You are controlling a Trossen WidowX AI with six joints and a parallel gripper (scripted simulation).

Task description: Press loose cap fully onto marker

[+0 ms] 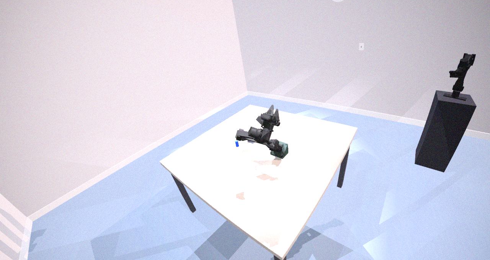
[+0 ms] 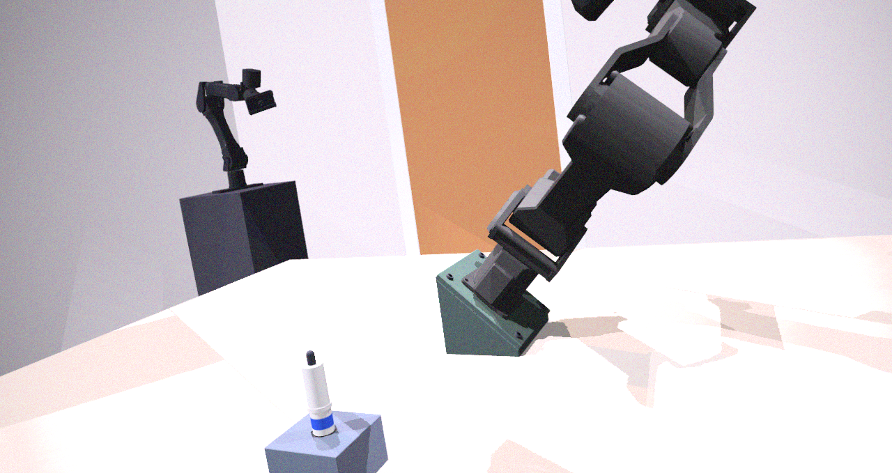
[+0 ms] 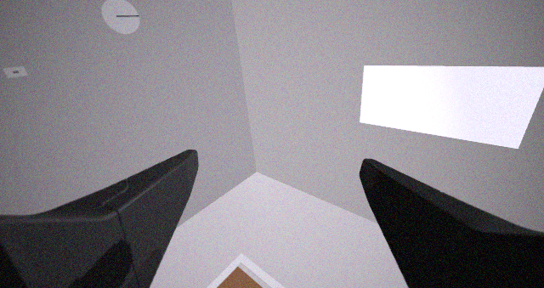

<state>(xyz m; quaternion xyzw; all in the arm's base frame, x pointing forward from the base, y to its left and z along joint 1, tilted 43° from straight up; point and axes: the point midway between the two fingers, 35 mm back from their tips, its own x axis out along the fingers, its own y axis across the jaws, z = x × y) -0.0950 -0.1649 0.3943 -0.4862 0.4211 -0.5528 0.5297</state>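
The marker cap is 47 cm ahead of my gripper tip, 2 cm to the right of it and 45 cm below it.
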